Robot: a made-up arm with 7 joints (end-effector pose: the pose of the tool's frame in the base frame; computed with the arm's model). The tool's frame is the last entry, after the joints. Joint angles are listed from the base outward.
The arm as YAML. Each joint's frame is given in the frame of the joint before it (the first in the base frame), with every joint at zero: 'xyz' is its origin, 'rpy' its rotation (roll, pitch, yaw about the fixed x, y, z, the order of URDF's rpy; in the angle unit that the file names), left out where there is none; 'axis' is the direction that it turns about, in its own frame. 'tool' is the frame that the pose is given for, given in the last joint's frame.
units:
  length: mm
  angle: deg
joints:
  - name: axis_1
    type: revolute
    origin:
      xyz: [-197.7, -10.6, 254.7]
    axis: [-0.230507, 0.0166, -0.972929]
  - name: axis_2
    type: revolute
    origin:
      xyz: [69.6, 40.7, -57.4]
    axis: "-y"
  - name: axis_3
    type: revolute
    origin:
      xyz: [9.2, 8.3, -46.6]
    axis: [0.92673, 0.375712, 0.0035]
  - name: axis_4
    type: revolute
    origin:
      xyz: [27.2, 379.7, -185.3]
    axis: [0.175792, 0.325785, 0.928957]
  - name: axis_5
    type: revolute
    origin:
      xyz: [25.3, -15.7, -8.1]
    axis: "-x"
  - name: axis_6
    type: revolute
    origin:
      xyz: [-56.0, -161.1, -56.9]
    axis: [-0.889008, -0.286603, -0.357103]
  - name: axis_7
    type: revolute
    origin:
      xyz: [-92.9, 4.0, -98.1]
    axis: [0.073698, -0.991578, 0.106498]
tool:
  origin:
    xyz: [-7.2, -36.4, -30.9]
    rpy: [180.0, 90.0, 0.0]
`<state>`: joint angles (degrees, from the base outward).
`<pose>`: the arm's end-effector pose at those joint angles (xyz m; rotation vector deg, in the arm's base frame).
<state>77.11 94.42 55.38 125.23 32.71 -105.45 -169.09</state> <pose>0.3597 0.0664 0.2733 -120.18 -69.07 5.88</pose>
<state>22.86 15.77 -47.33 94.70 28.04 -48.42 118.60</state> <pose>0.2370 -0.1801 -0.0936 141.07 82.11 -62.47</pose>
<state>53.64 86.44 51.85 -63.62 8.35 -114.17 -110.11</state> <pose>0.1384 0.2764 -0.1332 76.91 52.51 -103.42</pose>
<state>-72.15 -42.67 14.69 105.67 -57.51 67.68 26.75</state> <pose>-0.6811 -0.1017 -0.0193 -21.69 117.69 -83.41</pose>
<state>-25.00 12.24 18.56 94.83 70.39 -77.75 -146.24</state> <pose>-0.0384 0.4420 0.1578 -30.44 -61.76 -27.13</pose>
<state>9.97 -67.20 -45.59 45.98 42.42 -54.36 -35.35</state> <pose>-0.3152 -0.0180 -0.0093 -57.73 18.38 -122.74</pose>
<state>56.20 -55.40 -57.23 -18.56 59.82 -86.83 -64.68</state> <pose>-0.3346 0.2483 0.0334 57.72 40.45 122.76</pose>
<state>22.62 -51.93 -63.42 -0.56 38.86 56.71 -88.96</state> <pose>-0.3548 -0.0196 0.0722 11.71 -150.04 -42.58</pose>
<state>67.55 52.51 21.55 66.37 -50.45 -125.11 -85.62</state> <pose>0.1597 -0.1718 -0.1124 -30.47 113.99 -45.10</pose>
